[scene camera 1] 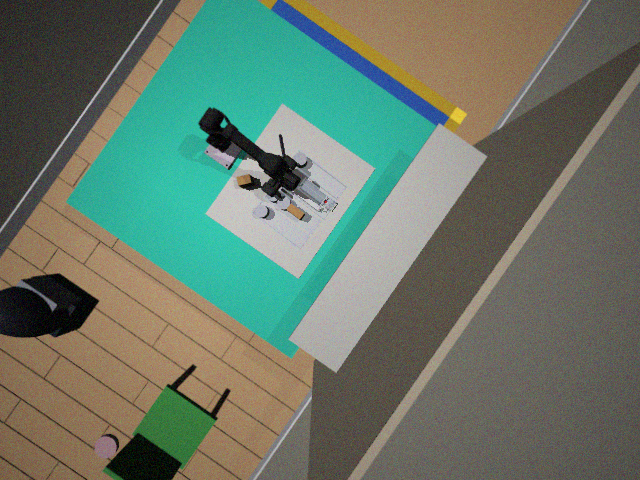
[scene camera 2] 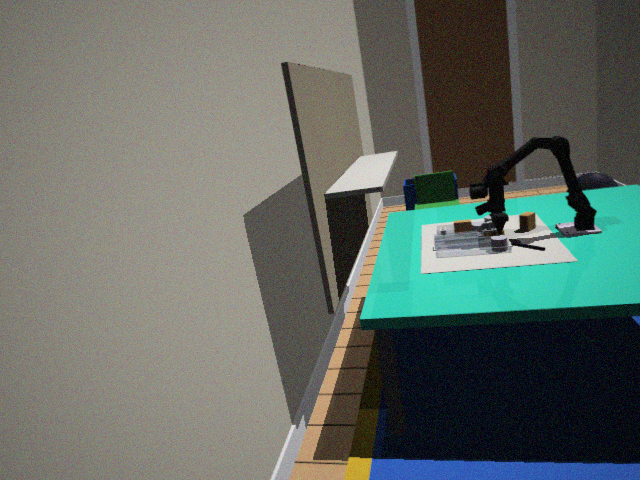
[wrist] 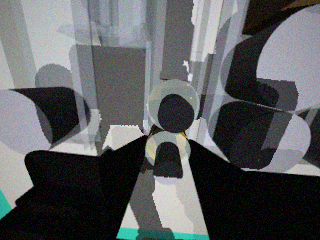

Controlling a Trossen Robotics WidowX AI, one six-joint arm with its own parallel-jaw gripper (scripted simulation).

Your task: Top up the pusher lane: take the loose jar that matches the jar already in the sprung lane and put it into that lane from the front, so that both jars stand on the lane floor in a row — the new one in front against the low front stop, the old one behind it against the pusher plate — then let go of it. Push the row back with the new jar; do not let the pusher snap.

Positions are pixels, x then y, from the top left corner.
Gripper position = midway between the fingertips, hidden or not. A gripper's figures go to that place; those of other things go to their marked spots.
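My gripper (wrist: 167,141) is 11 cm from the lens, and there is also a jar (wrist: 173,105), which is 6 cm from the lens.
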